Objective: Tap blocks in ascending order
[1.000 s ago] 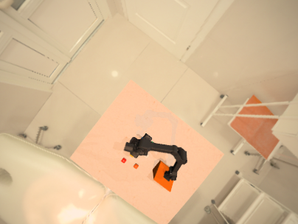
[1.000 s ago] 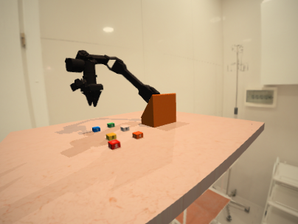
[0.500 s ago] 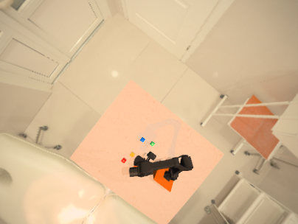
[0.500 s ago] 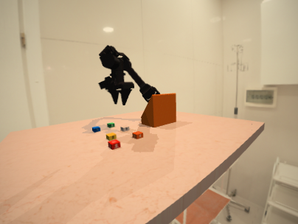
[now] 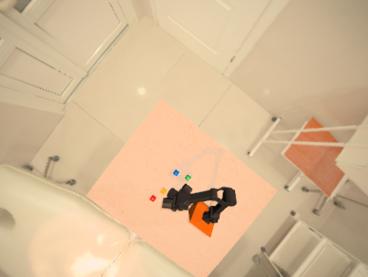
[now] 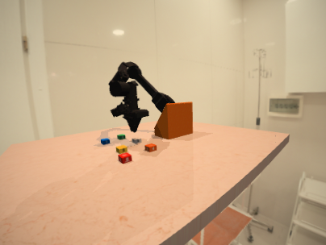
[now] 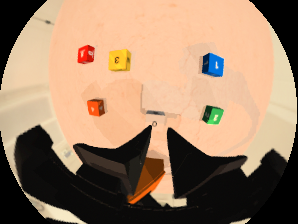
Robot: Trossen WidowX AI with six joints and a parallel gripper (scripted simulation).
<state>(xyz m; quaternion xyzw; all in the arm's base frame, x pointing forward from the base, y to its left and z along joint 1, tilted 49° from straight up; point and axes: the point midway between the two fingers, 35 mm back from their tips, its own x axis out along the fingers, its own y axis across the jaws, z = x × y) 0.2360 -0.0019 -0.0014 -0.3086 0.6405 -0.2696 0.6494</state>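
The white block is 40 mm below my gripper tip, 10 mm to the left of it and 10 mm behind it. From my gripper tip the other things lie so: green block (110 mm to the right, 40 mm below, 20 mm ahead); then blue block (110 mm ahead, 80 mm to the right, 40 mm below); then yellow block (90 mm ahead, 80 mm to the left, 40 mm below).
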